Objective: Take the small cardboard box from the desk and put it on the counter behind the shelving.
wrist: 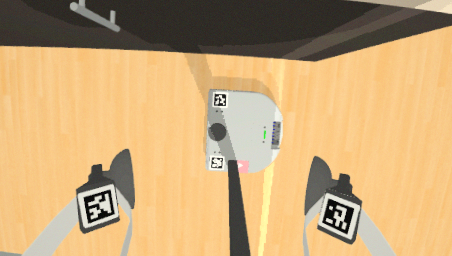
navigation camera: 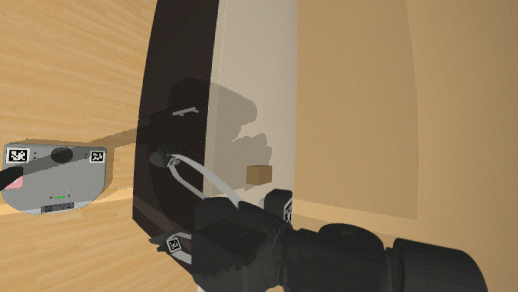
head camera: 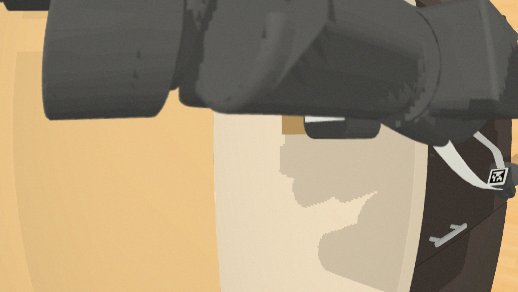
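Seen in the pictures: gripper, fingertip midpoint: (wrist: 221,173) (navigation camera: 157,195); robot's base, origin of the base link: (wrist: 219,125) (navigation camera: 62,154).
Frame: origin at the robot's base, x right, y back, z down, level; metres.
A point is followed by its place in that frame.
Observation:
The small cardboard box (head camera: 293,125) {y 0.004, x 0.489, z -0.960 m} (navigation camera: 259,175) {y 0.018, x 0.435, z -0.960 m} stands on the light top of the dark-fronted desk (head camera: 250,200) {y -0.150, x 0.702, z -0.910 m} (navigation camera: 260,50) {y -0.465, x 0.481, z -0.910 m}. In the head camera view a corner of it shows below the arm, which hides the rest. My gripper (navigation camera: 161,200) {y 0.023, x 0.122, z -0.967 m} (wrist: 221,173) {y 0.023, x 0.122, z -0.967 m} is open, with its fingers wide apart and nothing between them. It is to the robot base's side of the box, apart from it, with its fingertips past the desk's edge towards the base. In the head camera view one fingertip shows at the right. The shelving and the counter behind it cannot be made out.
The robot's grey base (navigation camera: 55,175) {y 0.088, x -0.018, z -0.160 m} (wrist: 245,120) {y 0.107, x 0.054, z -0.160 m} stands on the wooden floor (navigation camera: 65,65) {y -0.474, x -0.034, z 0.000 m} (wrist: 100,100) {y -0.571, x 0.091, z 0.000 m} in front of the desk. A bar handle (head camera: 450,235) {y -0.182, x 0.276, z -0.760 m} (navigation camera: 185,111) {y -0.183, x 0.278, z -0.759 m} (wrist: 95,17) {y -0.180, x 0.278, z -0.761 m} sticks out of the dark front. A tan surface (head camera: 115,200) {y -0.171, x 0.898, z -1.189 m} (navigation camera: 360,100) {y -0.342, x 0.900, z -1.250 m} lies along the desk's far side.

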